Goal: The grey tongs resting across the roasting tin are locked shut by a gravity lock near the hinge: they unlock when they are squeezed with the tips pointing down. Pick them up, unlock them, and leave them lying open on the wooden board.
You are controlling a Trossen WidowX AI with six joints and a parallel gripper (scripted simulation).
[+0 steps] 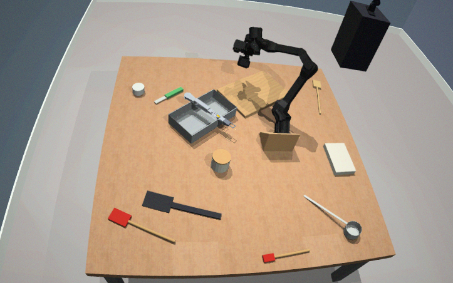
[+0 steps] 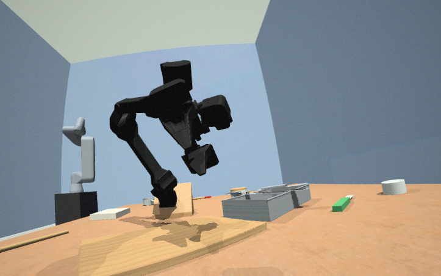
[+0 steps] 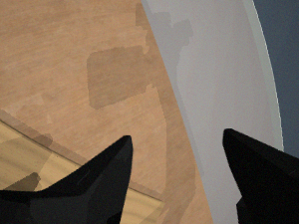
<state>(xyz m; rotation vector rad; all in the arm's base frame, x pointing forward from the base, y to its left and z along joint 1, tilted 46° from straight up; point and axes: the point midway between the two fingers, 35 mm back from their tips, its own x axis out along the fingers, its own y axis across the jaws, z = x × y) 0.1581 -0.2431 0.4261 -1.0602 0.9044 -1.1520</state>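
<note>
My gripper tip is 14 cm short of the yellow lock piece, 42 cm to the right of it and 9 cm above it. Round my gripper tip: wooden board: 9 cm behind, 15 cm to the left, 15 cm below; then grey roasting tin: 21 cm ahead, 38 cm to the left, 13 cm below; then green-handled tool: 39 cm ahead, 23 cm to the left, 15 cm below.
</note>
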